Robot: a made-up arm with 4 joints.
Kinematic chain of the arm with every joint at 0, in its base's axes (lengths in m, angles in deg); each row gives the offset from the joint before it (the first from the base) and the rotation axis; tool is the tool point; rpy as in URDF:
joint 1: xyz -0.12 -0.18 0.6 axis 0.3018 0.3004 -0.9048
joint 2: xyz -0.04 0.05 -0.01 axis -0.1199 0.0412 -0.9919
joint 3: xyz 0 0.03 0 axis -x
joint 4: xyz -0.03 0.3 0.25 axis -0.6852 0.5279 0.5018
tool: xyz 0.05 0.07 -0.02 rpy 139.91 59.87 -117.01
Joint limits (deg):
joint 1: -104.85..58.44
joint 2: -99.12..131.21
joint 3: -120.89..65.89
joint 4: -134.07..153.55
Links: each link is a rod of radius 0.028 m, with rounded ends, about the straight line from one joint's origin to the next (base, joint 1, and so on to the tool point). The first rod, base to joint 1, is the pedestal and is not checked.
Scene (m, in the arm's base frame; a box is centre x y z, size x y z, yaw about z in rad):
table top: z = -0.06
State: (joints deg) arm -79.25 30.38 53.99 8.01
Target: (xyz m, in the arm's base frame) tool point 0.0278 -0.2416 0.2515
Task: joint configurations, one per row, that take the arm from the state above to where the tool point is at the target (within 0.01 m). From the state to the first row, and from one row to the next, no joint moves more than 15 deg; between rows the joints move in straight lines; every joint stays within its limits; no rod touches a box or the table.
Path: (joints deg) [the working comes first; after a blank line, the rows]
Joints at the target: 36.20 106.63 65.89 63.99
Straight joint move there: clear.

1: -64.82 39.91 55.48 15.01
2: -50.39 49.44 56.96 22.01
3: -35.96 58.97 58.45 29.00
4: -21.52 68.50 59.94 36.00
5: -7.09 78.03 61.43 43.00
6: 7.34 87.56 62.92 50.00
7: 21.77 97.09 64.40 56.99
8: 36.20 106.63 65.89 63.99

